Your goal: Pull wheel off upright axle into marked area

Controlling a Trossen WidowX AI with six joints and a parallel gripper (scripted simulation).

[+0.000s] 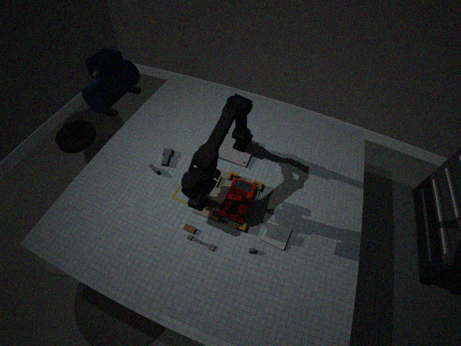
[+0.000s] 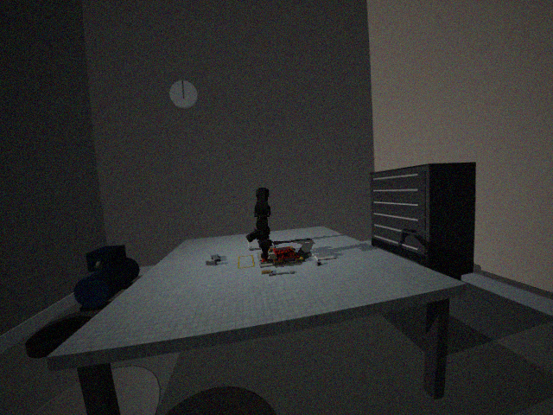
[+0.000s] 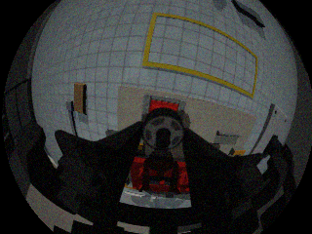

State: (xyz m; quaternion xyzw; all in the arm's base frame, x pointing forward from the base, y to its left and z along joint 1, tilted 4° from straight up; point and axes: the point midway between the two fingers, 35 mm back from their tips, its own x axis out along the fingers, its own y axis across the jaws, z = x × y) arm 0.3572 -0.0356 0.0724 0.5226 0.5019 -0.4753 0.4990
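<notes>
Right now my gripper tip is right at the wheel. Round my gripper tip: grey bar tool: 17 cm ahead, 5 cm to the left, 4 cm below; white plate: 32 cm to the left, 3 cm below, 2 cm ahead.
</notes>
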